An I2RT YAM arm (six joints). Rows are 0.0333 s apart.
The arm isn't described. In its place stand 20 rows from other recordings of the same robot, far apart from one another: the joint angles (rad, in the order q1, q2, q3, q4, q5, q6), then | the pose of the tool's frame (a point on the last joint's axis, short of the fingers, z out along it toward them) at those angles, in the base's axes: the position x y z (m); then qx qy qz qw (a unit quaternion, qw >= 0).
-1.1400 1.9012 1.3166 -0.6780 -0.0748 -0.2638 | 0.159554 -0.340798 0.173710 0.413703 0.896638 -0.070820 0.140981
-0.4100 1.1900 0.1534 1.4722 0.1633 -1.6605 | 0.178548 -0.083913 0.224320 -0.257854 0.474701 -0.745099 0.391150
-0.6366 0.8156 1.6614 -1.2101 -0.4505 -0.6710 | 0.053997 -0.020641 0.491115 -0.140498 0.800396 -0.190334 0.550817
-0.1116 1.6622 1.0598 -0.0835 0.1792 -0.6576 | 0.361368 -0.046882 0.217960 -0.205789 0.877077 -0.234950 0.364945
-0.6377 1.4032 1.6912 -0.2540 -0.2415 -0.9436 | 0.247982 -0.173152 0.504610 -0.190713 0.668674 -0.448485 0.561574
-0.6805 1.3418 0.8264 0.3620 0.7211 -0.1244 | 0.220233 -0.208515 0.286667 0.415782 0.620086 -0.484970 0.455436
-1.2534 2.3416 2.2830 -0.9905 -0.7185 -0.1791 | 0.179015 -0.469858 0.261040 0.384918 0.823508 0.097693 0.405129
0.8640 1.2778 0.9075 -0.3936 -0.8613 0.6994 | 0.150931 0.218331 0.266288 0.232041 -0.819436 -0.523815 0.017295
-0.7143 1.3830 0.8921 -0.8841 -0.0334 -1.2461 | 0.179379 -0.153954 0.202791 -0.263058 0.959674 -0.071919 0.068225
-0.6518 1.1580 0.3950 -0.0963 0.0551 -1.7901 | 0.161119 -0.125408 0.146407 -0.496899 0.794487 -0.335920 0.095075
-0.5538 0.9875 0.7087 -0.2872 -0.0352 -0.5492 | 0.187040 -0.114182 0.265346 -0.006459 0.876312 -0.239128 0.418155
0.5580 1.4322 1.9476 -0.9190 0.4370 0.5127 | 0.232649 0.127451 0.506202 0.100964 0.817141 0.118840 0.554946
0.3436 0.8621 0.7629 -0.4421 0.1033 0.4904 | 0.181715 0.061118 0.293001 0.089094 0.865052 0.158045 0.467728
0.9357 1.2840 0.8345 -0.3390 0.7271 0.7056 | 0.175054 0.197652 0.242950 0.035485 0.873900 0.036573 0.483428
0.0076 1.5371 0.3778 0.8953 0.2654 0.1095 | 0.268754 -0.007295 0.148529 0.120408 0.781924 -0.069619 0.607659
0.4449 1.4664 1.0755 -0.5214 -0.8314 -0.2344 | 0.261128 0.153642 0.260688 -0.411524 0.772738 0.411099 0.254012
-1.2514 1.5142 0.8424 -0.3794 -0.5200 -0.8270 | 0.106677 -0.266224 0.180504 0.132143 0.926920 -0.088049 0.340008
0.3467 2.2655 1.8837 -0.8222 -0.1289 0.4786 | 0.447924 0.166698 0.178679 0.052942 0.979829 0.130996 0.141321
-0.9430 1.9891 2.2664 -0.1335 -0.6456 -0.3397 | 0.280375 -0.349859 0.494197 -0.044614 0.663911 -0.262620 0.698758
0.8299 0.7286 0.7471 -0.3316 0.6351 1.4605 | 0.126641 0.107155 0.322182 0.412853 0.673445 0.404703 0.460695
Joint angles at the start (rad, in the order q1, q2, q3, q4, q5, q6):
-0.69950 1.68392 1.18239 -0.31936 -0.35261 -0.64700
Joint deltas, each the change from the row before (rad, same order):
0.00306 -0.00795 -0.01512 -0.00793 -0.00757 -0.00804
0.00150 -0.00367 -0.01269 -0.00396 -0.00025 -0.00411
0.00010 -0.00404 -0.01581 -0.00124 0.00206 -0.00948
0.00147 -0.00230 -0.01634 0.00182 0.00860 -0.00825
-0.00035 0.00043 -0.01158 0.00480 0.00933 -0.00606
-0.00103 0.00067 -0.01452 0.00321 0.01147 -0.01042
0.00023 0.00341 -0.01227 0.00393 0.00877 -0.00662
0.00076 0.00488 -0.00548 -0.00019 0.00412 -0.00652
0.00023 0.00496 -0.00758 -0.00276 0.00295 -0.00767
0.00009 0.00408 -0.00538 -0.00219 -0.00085 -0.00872
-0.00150 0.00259 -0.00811 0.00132 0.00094 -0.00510
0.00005 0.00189 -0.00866 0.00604 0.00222 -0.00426
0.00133 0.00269 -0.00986 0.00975 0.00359 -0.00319
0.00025 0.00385 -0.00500 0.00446 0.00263 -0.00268
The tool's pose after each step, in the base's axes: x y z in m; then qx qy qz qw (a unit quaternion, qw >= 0). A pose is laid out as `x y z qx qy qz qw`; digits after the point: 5 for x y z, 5 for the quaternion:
0.28641 -0.22315 0.22950 -0.04532 0.91931 -0.09060 0.38028
0.28474 -0.22104 0.22648 -0.04681 0.92141 -0.08694 0.37584
0.28247 -0.21918 0.22280 -0.04975 0.92357 -0.08539 0.37048
0.28063 -0.21735 0.21854 -0.05175 0.92608 -0.08603 0.36374
0.27933 -0.21683 0.21507 -0.05224 0.92787 -0.08842 0.35848
0.27736 -0.21616 0.21050 -0.05376 0.93049 -0.09095 0.35074
0.27618 -0.21547 0.20581 -0.05463 0.93289 -0.09160 0.34401
0.27588 -0.21505 0.20249 -0.05659 0.93469 -0.09075 0.33899
0.27501 -0.21435 0.19838 -0.05871 0.93710 -0.08818 0.33260
0.27442 -0.21378 0.19530 -0.06213 0.93857 -0.08553 0.32849
0.27319 -0.21348 0.19212 -0.06300 0.93996 -0.08392 0.32474
0.27246 -0.21294 0.18930 -0.06438 0.94068 -0.08395 0.32239
0.27207 -0.21218 0.18610 -0.06578 0.94123 -0.08467 0.32031
0.27186 -0.21201 0.18364 -0.06647 0.94199 -0.08460 0.31794

